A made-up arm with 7 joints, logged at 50 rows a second.
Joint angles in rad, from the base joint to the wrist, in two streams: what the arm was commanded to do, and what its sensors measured. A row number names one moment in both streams.
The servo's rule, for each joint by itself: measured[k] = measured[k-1] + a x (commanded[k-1-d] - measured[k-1]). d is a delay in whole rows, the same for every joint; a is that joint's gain. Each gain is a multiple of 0.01, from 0.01 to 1. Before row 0 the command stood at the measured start. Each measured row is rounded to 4 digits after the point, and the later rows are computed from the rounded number. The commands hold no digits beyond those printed.
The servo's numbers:
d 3
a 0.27 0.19 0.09 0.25 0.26 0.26 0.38
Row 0, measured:
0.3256, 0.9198, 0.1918, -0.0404, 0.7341, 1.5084, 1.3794
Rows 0 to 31, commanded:
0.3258, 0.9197, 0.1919, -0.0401, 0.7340, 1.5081, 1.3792
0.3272, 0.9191, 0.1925, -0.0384, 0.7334, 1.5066, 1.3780
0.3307, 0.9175, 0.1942, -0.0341, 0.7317, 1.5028, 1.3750
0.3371, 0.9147, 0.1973, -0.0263, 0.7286, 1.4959, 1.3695
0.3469, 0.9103, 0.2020, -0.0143, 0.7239, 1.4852, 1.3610
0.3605, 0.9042, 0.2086, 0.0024, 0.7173, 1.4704, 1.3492
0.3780, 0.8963, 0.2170, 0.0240, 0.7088, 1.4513, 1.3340
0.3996, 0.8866, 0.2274, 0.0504, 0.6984, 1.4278, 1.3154
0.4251, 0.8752, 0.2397, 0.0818, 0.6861, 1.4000, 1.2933
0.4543, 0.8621, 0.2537, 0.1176, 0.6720, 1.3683, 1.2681
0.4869, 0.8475, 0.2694, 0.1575, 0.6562, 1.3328, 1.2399
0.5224, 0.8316, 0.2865, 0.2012, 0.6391, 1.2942, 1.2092
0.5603, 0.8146, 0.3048, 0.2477, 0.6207, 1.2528, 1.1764
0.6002, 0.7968, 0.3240, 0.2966, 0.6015, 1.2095, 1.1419
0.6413, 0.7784, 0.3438, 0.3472, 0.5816, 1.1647, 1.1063
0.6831, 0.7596, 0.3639, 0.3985, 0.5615, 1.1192, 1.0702
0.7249, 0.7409, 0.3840, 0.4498, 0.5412, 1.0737, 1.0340
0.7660, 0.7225, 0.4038, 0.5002, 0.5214, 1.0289, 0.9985
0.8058, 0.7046, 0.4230, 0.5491, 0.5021, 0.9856, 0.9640
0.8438, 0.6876, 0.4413, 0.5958, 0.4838, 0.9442, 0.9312
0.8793, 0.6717, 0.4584, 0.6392, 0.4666, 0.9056, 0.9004
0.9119, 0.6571, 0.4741, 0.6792, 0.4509, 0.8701, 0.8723
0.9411, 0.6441, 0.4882, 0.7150, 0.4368, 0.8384, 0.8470
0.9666, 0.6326, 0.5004, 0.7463, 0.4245, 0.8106, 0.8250
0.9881, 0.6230, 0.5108, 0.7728, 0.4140, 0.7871, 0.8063
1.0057, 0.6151, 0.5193, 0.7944, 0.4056, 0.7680, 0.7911
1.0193, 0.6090, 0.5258, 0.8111, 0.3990, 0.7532, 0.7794
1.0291, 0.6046, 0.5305, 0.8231, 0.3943, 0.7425, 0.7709
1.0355, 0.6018, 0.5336, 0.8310, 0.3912, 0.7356, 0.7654
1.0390, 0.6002, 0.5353, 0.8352, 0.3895, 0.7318, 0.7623
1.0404, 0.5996, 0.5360, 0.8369, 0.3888, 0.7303, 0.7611
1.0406, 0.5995, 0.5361, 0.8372, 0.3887, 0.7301, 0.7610
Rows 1 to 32, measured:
0.3256, 0.9198, 0.1918, -0.0404, 0.7341, 1.5084, 1.3794
0.3256, 0.9198, 0.1918, -0.0404, 0.7341, 1.5084, 1.3794
0.3256, 0.9198, 0.1918, -0.0404, 0.7341, 1.5084, 1.3794
0.3257, 0.9198, 0.1918, -0.0403, 0.7341, 1.5083, 1.3793
0.3261, 0.9197, 0.1919, -0.0398, 0.7339, 1.5079, 1.3788
0.3273, 0.9193, 0.1921, -0.0384, 0.7333, 1.5066, 1.3774
0.3299, 0.9184, 0.1926, -0.0354, 0.7321, 1.5038, 1.3744
0.3345, 0.9169, 0.1934, -0.0301, 0.7300, 1.4990, 1.3693
0.3415, 0.9145, 0.1948, -0.0220, 0.7267, 1.4916, 1.3617
0.3514, 0.9110, 0.1968, -0.0105, 0.7220, 1.4811, 1.3512
0.3644, 0.9064, 0.1996, 0.0047, 0.7159, 1.4672, 1.3376
0.3808, 0.9005, 0.2032, 0.0240, 0.7082, 1.4497, 1.3208
0.4006, 0.8932, 0.2077, 0.0474, 0.6988, 1.4285, 1.3008
0.4239, 0.8845, 0.2133, 0.0749, 0.6877, 1.4036, 1.2777
0.4505, 0.8744, 0.2199, 0.1065, 0.6751, 1.3752, 1.2517
0.4801, 0.8630, 0.2275, 0.1418, 0.6610, 1.3434, 1.2231
0.5125, 0.8504, 0.2362, 0.1805, 0.6455, 1.3086, 1.1922
0.5473, 0.8367, 0.2459, 0.2222, 0.6289, 1.2712, 1.1596
0.5840, 0.8221, 0.2565, 0.2663, 0.6114, 1.2317, 1.1256
0.6220, 0.8067, 0.2680, 0.3122, 0.5931, 1.1906, 1.0908
0.6609, 0.7907, 0.2802, 0.3592, 0.5745, 1.1486, 1.0557
0.7000, 0.7743, 0.2931, 0.4067, 0.5557, 1.1062, 1.0209
0.7388, 0.7578, 0.3064, 0.4540, 0.5370, 1.0641, 0.9868
0.7767, 0.7414, 0.3201, 0.5003, 0.5187, 1.0229, 0.9540
0.8132, 0.7254, 0.3340, 0.5450, 0.5011, 0.9832, 0.9230
0.8477, 0.7100, 0.3479, 0.5875, 0.4844, 0.9456, 0.8941
0.8798, 0.6953, 0.3616, 0.6272, 0.4688, 0.9105, 0.8678
0.9090, 0.6816, 0.3750, 0.6636, 0.4546, 0.8784, 0.8444
0.9351, 0.6690, 0.3880, 0.6963, 0.4419, 0.8497, 0.8241
0.9578, 0.6576, 0.4004, 0.7250, 0.4307, 0.8246, 0.8071
0.9771, 0.6475, 0.4121, 0.7495, 0.4212, 0.8033, 0.7933
0.9929, 0.6388, 0.4230, 0.7699, 0.4134, 0.7857, 0.7827

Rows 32 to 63, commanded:
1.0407, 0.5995, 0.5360, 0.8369, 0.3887, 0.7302, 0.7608
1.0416, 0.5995, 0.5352, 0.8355, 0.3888, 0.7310, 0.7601
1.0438, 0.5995, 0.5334, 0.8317, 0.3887, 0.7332, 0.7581
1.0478, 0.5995, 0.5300, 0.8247, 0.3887, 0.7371, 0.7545
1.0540, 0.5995, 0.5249, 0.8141, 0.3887, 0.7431, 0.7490
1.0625, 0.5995, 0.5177, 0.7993, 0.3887, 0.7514, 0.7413
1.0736, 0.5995, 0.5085, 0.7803, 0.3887, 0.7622, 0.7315
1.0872, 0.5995, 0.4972, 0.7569, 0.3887, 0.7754, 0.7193
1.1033, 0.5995, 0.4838, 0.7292, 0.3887, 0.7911, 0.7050
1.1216, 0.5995, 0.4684, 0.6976, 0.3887, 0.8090, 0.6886
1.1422, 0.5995, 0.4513, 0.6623, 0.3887, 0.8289, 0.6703
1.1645, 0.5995, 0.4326, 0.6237, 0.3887, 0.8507, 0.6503
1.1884, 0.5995, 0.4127, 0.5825, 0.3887, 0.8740, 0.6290
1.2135, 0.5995, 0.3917, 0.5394, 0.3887, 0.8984, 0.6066
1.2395, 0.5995, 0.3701, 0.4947, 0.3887, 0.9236, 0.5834
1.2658, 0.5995, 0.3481, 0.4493, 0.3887, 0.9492, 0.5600
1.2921, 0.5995, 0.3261, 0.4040, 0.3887, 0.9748, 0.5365
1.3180, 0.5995, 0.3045, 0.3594, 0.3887, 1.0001, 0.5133
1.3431, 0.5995, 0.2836, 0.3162, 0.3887, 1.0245, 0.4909
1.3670, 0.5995, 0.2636, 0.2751, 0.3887, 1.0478, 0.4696
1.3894, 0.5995, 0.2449, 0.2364, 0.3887, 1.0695, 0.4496
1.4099, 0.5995, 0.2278, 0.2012, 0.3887, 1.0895, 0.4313
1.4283, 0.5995, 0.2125, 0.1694, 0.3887, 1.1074, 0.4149
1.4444, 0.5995, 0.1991, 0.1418, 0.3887, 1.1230, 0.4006
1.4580, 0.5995, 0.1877, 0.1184, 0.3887, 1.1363, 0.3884
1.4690, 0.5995, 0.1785, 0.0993, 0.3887, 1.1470, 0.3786
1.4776, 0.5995, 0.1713, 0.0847, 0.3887, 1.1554, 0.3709
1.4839, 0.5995, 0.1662, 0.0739, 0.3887, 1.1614, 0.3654
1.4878, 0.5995, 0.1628, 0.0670, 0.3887, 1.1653, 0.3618
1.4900, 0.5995, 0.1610, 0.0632, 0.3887, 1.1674, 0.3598
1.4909, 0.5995, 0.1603, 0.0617, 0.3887, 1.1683, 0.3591
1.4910, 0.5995, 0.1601, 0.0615, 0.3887, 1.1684, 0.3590
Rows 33 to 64, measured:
1.0053, 0.6315, 0.4331, 0.7862, 0.4072, 0.7717, 0.7749
1.0148, 0.6254, 0.4424, 0.7989, 0.4024, 0.7609, 0.7697
1.0218, 0.6205, 0.4508, 0.8085, 0.3988, 0.7529, 0.7664
1.0269, 0.6165, 0.4585, 0.8156, 0.3962, 0.7470, 0.7643
1.0309, 0.6133, 0.4654, 0.8206, 0.3943, 0.7428, 0.7627
1.0344, 0.6107, 0.4715, 0.8234, 0.3928, 0.7403, 0.7610
1.0380, 0.6086, 0.4768, 0.8237, 0.3917, 0.7395, 0.7585
1.0423, 0.6069, 0.4811, 0.8213, 0.3909, 0.7404, 0.7549
1.0478, 0.6055, 0.4844, 0.8158, 0.3903, 0.7433, 0.7497
1.0548, 0.6044, 0.4866, 0.8069, 0.3899, 0.7482, 0.7428
1.0635, 0.6035, 0.4876, 0.7944, 0.3896, 0.7553, 0.7339
1.0742, 0.6027, 0.4873, 0.7781, 0.3894, 0.7646, 0.7229
1.0870, 0.6021, 0.4856, 0.7580, 0.3892, 0.7761, 0.7099
1.1019, 0.6016, 0.4825, 0.7341, 0.3891, 0.7898, 0.6949
1.1188, 0.6012, 0.4780, 0.7065, 0.3890, 0.8056, 0.6780
1.1376, 0.6009, 0.4721, 0.6755, 0.3889, 0.8234, 0.6594
1.1581, 0.6006, 0.4649, 0.6415, 0.3888, 0.8429, 0.6393
1.1801, 0.6004, 0.4564, 0.6048, 0.3888, 0.8639, 0.6181
1.2032, 0.6002, 0.4467, 0.5659, 0.3888, 0.8861, 0.5960
1.2272, 0.6001, 0.4358, 0.5254, 0.3888, 0.9092, 0.5734
1.2517, 0.6000, 0.4240, 0.4839, 0.3888, 0.9328, 0.5506
1.2764, 0.5999, 0.4114, 0.4420, 0.3888, 0.9566, 0.5279
1.3009, 0.5998, 0.3981, 0.4003, 0.3888, 0.9803, 0.5057
1.3248, 0.5997, 0.3843, 0.3593, 0.3888, 1.0035, 0.4844
1.3478, 0.5997, 0.3702, 0.3198, 0.3888, 1.0259, 0.4642
1.3695, 0.5997, 0.3560, 0.2822, 0.3888, 1.0471, 0.4455
1.3897, 0.5997, 0.3419, 0.2471, 0.3888, 1.0668, 0.4284
1.4081, 0.5997, 0.3280, 0.2149, 0.3888, 1.0849, 0.4132
1.4245, 0.5997, 0.3145, 0.1860, 0.3888, 1.1010, 0.4001
1.4388, 0.5997, 0.3016, 0.1607, 0.3888, 1.1151, 0.3890
1.4510, 0.5997, 0.2894, 0.1390, 0.3888, 1.1271, 0.3800
1.4609, 0.5997, 0.2780, 0.1210, 0.3888, 1.1370, 0.3731

